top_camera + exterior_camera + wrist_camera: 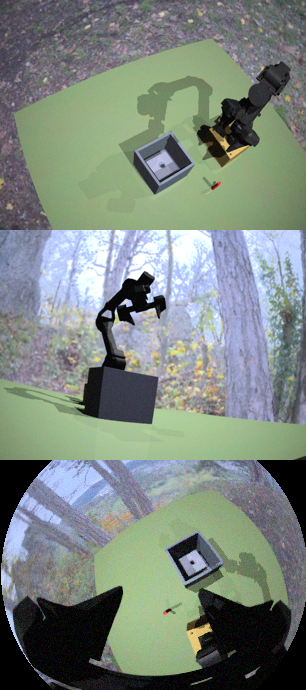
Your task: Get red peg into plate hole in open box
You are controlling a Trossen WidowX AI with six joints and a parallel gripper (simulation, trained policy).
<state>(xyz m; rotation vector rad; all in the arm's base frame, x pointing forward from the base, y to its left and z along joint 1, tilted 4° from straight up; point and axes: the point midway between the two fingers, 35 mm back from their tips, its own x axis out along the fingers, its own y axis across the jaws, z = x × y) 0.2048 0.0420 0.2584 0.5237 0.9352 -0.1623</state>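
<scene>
My gripper tip is 30 cm above the red peg, 9 cm to the right of it and 5 cm past it. Also, from my gripper tip: grey plate (29 cm below, 11 cm ahead, 10 cm to the right).
</scene>
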